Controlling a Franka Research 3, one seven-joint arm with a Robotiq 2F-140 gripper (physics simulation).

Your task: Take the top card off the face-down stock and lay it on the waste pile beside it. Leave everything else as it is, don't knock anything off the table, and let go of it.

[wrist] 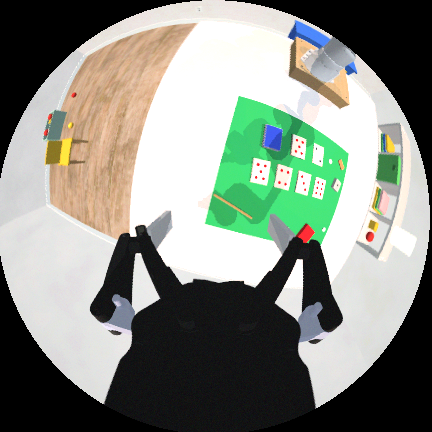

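Observation:
The face-down stock (273, 137) is a blue-backed stack of cards on the green mat (235, 145), near its upper edge in the wrist view. Right beside it lies a face-up card with red pips (298, 146), at the waste pile's place; how many cards lie there cannot be told. My gripper (219, 220) is wide open and empty, high above the table. Its fingers show below and to the left of the stock, well apart from it.
A row of face-up cards (283, 177) lies below the stock, and another card (318, 155) right of the pile. A wooden stick (233, 206), a red block (305, 233) and small pieces lie on the mat. A wooden box (299, 63) stands at the upper right, a shelf unit (406, 172) at the right.

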